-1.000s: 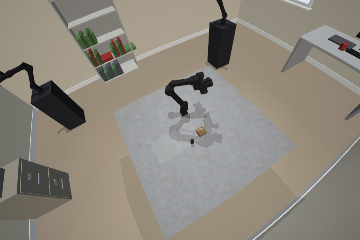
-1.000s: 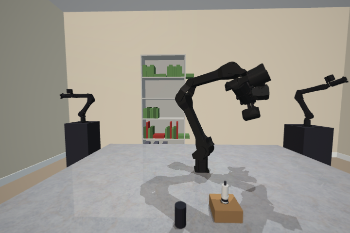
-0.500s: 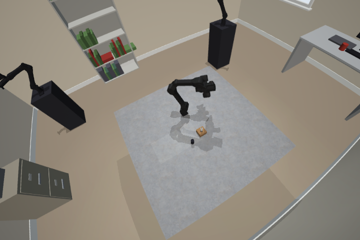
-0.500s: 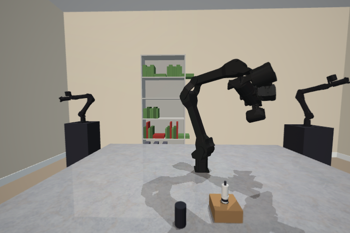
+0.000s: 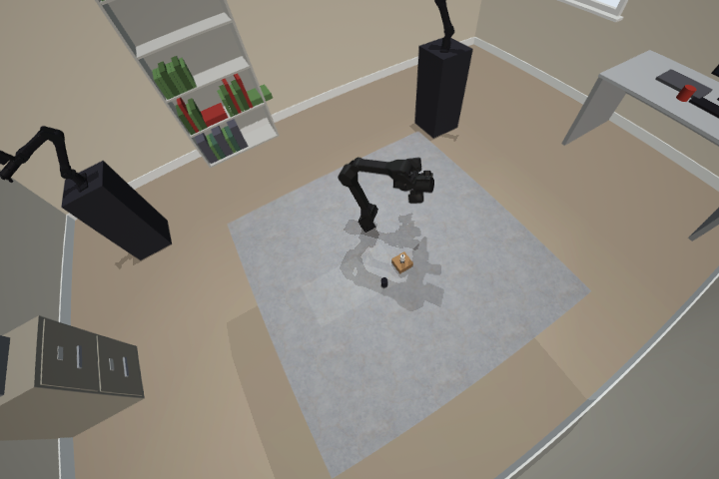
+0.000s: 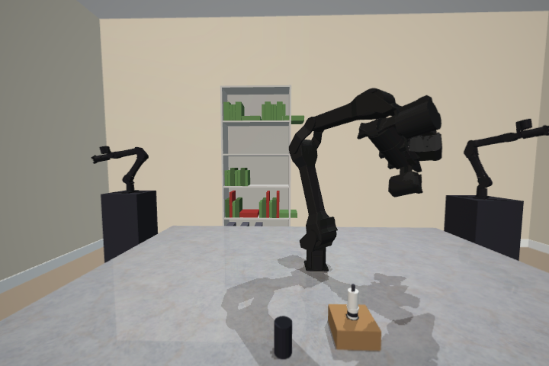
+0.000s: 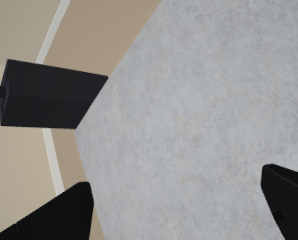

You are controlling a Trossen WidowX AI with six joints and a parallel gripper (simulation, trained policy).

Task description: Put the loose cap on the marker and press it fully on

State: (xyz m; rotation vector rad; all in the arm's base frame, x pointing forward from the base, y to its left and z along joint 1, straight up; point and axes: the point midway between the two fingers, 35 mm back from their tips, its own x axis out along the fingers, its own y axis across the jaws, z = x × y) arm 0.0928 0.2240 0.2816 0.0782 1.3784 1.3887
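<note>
The black cap lies 24 cm ahead of my gripper tip, 35 cm to the right of it and 23 cm below it. Round my gripper tip: holder block (20 cm ahead, 23 cm to the right, 24 cm below); then white marker (20 cm ahead, 23 cm to the right, 19 cm below).
</note>
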